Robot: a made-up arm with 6 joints. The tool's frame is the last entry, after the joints. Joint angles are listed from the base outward. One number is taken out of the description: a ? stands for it. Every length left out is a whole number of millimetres.
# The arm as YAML. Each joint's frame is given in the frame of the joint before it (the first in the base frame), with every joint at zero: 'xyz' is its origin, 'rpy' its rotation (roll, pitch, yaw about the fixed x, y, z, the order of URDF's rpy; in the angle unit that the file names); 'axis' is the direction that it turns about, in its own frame. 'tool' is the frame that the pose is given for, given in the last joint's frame.
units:
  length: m
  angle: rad
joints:
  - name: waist
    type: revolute
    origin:
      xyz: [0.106, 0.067, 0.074]
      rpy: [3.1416, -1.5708, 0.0]
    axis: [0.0, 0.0, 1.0]
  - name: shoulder
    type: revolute
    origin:
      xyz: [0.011, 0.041, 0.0]
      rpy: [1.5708, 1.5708, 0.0]
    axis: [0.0, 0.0, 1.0]
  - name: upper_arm
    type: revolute
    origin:
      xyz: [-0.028, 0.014, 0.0]
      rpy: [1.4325, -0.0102, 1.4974]
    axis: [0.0, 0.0, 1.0]
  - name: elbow
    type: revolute
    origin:
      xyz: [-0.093, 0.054, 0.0]
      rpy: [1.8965, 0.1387, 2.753]
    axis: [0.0, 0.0, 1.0]
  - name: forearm
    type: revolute
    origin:
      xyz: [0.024, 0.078, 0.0]
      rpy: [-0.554, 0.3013, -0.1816]
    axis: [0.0, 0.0, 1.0]
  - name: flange
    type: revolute
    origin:
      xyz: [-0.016, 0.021, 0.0]
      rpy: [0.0, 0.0, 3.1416]
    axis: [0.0, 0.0, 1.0]
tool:
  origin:
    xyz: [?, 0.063, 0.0]
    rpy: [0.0, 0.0, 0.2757]
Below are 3 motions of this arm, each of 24 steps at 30 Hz.
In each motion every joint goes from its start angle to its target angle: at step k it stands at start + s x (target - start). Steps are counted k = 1, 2, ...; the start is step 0. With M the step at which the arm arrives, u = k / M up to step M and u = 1 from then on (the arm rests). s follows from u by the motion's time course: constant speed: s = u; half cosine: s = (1 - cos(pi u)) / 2; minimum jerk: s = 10 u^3 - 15 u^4 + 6 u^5.
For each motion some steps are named. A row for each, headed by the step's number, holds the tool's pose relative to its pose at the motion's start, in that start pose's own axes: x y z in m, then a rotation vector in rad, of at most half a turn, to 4 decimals.
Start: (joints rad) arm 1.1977 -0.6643 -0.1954 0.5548 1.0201 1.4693
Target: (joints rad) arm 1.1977 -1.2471 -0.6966 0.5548 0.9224 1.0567
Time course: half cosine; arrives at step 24
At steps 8, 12, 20, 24:
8: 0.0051 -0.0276 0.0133 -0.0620 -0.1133 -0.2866
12: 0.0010 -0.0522 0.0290 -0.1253 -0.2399 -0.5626
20: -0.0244 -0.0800 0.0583 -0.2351 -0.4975 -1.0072
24: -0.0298 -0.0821 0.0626 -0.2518 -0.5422 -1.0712

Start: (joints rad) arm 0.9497 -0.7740 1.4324 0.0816 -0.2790 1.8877
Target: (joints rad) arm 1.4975 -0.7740 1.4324 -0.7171 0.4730 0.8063
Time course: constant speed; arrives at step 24
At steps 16, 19, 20, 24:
16: -0.0005 -0.0320 0.0348 0.0251 0.2330 -0.3890
19: -0.0020 -0.0399 0.0396 0.0169 0.2825 -0.4543
20: -0.0025 -0.0427 0.0411 0.0131 0.2993 -0.4754
24: -0.0051 -0.0541 0.0466 -0.0074 0.3667 -0.5572

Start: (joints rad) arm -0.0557 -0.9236 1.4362 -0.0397 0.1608 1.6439
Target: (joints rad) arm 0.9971 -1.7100 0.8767 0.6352 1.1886 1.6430
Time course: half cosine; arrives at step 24
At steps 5, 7, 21, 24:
5: -0.0185 -0.0058 0.0249 0.1743 -0.0013 0.2257
7: -0.0340 -0.0163 0.0457 0.3303 -0.0167 0.4206
21: -0.0695 -0.1863 0.0893 1.6220 -0.5816 1.5433
24: -0.0677 -0.1927 0.0852 1.6829 -0.6258 1.5653

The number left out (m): 0.064
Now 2 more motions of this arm.
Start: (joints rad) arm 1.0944 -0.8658 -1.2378 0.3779 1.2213 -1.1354
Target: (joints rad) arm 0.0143 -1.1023 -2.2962 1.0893 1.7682 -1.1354
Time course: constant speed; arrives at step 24
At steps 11, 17, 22, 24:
11: -0.0289 0.0255 0.0280 0.4519 0.3004 0.8625
17: -0.0506 0.0246 0.0491 0.6919 0.5089 1.3252
22: -0.0627 0.0173 0.0665 0.8982 0.7292 1.6711
24: -0.0652 0.0140 0.0729 0.9840 0.8326 1.7920

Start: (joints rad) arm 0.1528 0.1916 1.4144 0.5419 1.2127 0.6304
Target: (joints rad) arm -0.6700 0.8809 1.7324 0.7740 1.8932 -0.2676
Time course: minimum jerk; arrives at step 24
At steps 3, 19, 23, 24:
3: -0.0009 0.0017 -0.0030 -0.0161 0.0061 0.0102
19: -0.1215 0.0232 -0.1568 -0.7873 0.3295 0.7585
23: -0.1336 0.0189 -0.1638 -0.8277 0.3485 0.8213
24: -0.1337 0.0188 -0.1638 -0.8281 0.3486 0.8219

